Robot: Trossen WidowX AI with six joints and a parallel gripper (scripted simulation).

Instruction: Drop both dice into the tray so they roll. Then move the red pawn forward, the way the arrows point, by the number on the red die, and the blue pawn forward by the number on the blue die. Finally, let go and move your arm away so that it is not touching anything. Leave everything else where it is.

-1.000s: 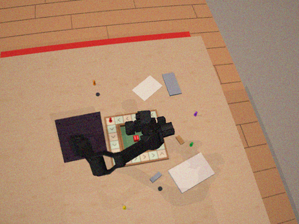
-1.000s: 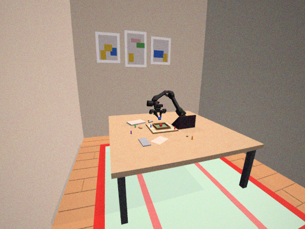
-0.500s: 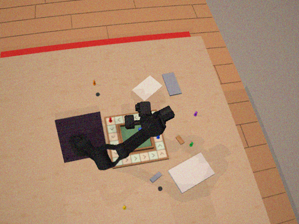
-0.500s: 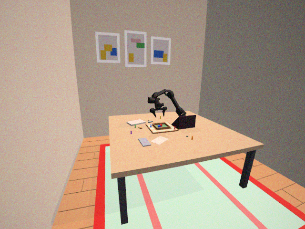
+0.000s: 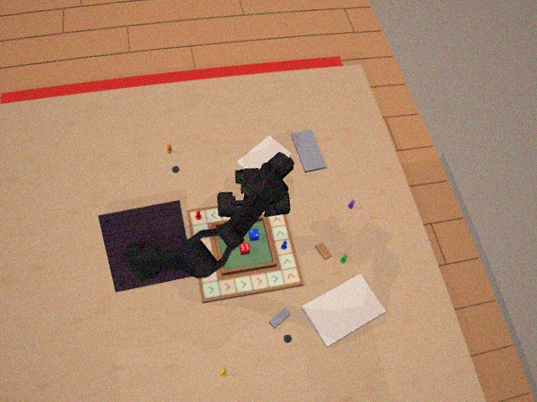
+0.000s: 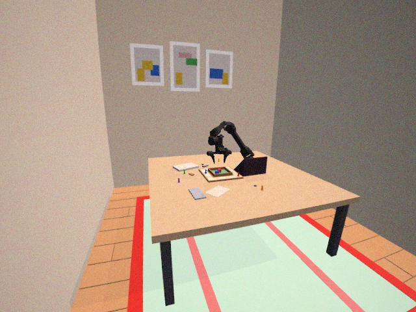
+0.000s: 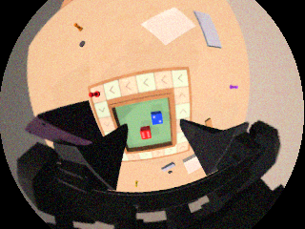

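The red pawn lies 140 mm behind my gripper tip, 80 mm below it and 70 mm to the left of it. Round my gripper tip: brown tile (200 mm ahead, 100 mm to the right, 100 mm below); blue pawn (90 mm ahead, 80 mm below, 70 mm to the right); green tray (100 mm below, 40 mm to the right, 20 mm behind).
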